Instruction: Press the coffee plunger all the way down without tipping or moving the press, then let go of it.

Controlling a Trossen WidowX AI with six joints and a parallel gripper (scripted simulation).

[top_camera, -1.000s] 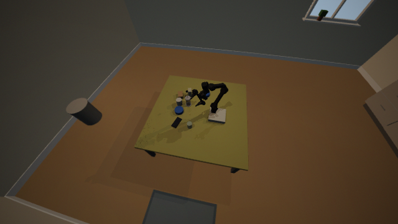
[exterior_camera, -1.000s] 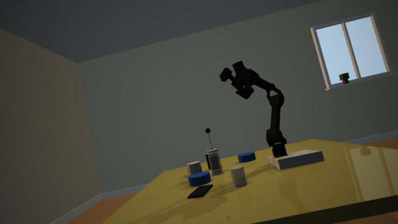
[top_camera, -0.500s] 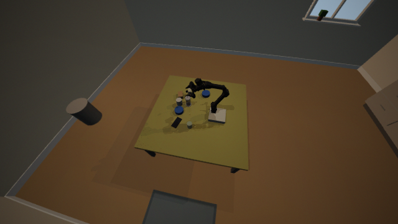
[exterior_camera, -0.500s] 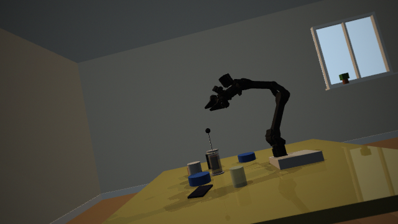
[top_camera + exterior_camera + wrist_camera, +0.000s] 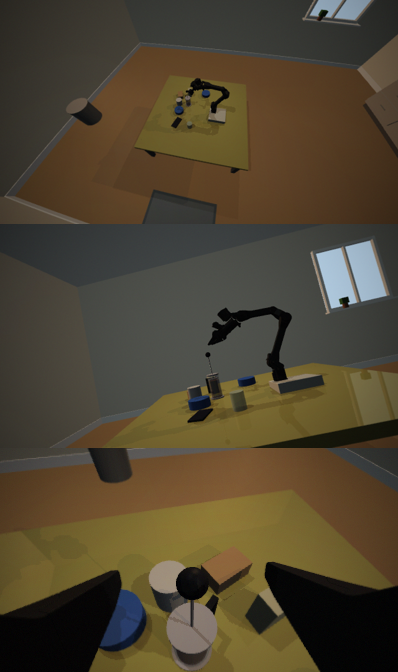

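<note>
The coffee press lies 40 mm ahead of my gripper tip, 20 mm to the right of it and 190 mm below it. From my gripper tip the other things lie so: pale green cup 90 mm behind, 340 mm to the left, 280 mm below; flat black slab 90 mm ahead, 320 mm to the left, 320 mm below.
</note>
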